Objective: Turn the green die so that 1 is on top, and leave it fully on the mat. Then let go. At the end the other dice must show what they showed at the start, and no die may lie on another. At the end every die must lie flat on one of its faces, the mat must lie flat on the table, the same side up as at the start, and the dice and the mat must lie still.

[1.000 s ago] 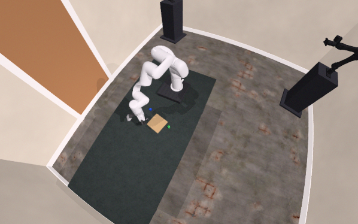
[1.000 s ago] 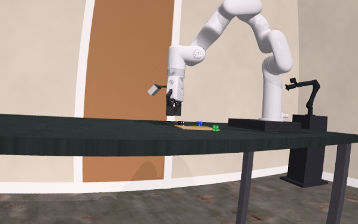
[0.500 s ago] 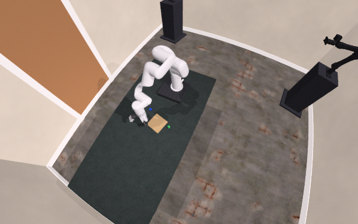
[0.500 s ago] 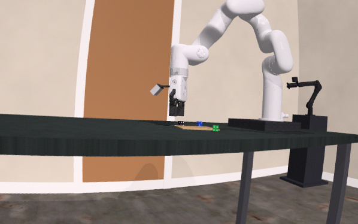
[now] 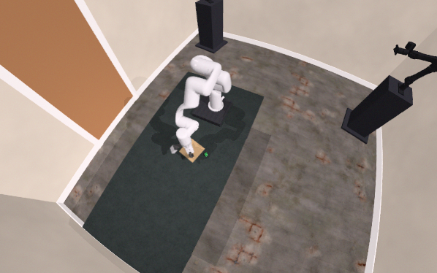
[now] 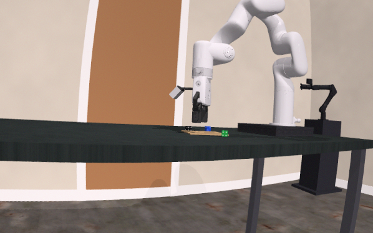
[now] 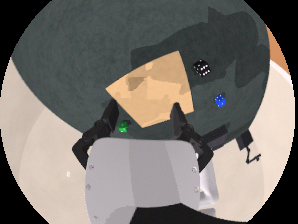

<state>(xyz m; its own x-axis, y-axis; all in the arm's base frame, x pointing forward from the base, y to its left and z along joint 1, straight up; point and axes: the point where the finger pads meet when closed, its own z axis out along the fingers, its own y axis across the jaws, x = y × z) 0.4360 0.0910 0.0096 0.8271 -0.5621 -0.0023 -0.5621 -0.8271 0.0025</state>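
The tan mat is 20 mm behind my hand, 10 mm to the right of it and 50 mm below it. The rest, counted from my hand: green die (50 mm behind, 100 mm to the left, 40 mm below); then black die (10 mm ahead, 110 mm to the right, 40 mm below); then blue die (90 mm behind, 150 mm to the right, 40 mm below).
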